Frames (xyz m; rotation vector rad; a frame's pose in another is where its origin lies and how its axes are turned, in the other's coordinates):
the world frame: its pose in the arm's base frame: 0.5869 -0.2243 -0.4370 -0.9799 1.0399 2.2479
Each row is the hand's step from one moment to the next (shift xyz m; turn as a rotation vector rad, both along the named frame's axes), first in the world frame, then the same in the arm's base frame.
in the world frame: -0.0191 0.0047 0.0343 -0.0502 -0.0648 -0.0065
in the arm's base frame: -0.0050 0.0221 0.0324 0.0771 0.0279 0.0061
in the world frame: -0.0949 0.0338 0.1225 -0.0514 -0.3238 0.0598
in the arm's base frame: -0.0121 0.0655 0.1439 0.2217 0.2356 -0.0799
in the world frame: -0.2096 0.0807 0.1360 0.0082 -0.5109 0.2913
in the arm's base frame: 0.0240 0.0346 0.2592 0.2133 0.5381 -0.1046
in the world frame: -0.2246 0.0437 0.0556 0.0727 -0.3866 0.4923
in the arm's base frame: 0.0906 -0.0085 0.2172 0.0088 0.6301 -0.0059
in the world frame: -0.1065 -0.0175 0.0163 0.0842 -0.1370 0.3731
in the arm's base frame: 0.0723 0.0109 0.0811 -0.1146 0.3873 0.0439
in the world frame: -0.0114 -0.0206 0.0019 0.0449 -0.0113 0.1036
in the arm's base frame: 0.0200 0.0125 0.0003 -0.0631 0.0940 0.0078
